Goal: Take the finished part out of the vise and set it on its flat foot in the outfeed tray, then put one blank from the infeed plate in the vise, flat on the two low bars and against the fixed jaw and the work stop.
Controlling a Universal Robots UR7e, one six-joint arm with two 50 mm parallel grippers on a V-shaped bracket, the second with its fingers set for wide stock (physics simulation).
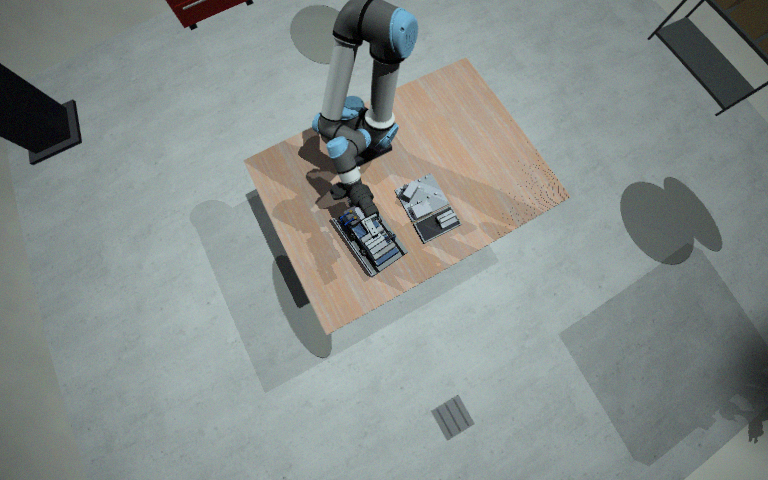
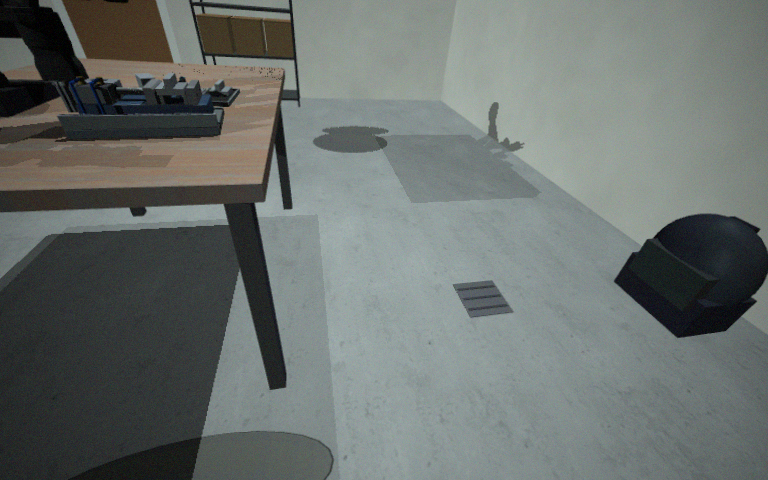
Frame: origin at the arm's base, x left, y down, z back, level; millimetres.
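Where they show: hand, its tool point: (image 1: 351,203) (image 2: 71,103).
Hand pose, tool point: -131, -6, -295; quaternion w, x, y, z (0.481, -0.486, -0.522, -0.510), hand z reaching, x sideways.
After its pixels a point has its place, as x, y, z.
The vise (image 1: 390,260) {-79, 23, -589} (image 2: 141,124) {-209, 13, -467}, a long grey and blue assembly with pale cross blocks, stands on the wooden table. My gripper (image 1: 371,217) is low over the end of the vise nearest the robot base; its fingers are too small and covered to tell whether they are apart. A pale piece (image 1: 370,226) shows just beside it in the vise; I cannot tell whether it is the finished part. The infeed plate (image 1: 434,195) {229, 34, -401} is light grey, with pale blanks (image 1: 420,210) {130, -2, -448} (image 1: 411,190) {130, -24, -356} on it. A dark tray (image 1: 428,230) {131, 36, -536}, apparently the outfeed tray, adjoins it and holds pale ribbed pieces (image 1: 447,219) {220, 3, -533}.
The wooden table (image 1: 351,305) {-307, 43, -692} (image 2: 226,164) {-360, 42, -676} carries the arm base, the vise and the plate. The plate and tray stand beside the vise, with a narrow gap between. A shelf rack (image 2: 294,73) and a dark rounded object (image 2: 710,266) stand away from the table.
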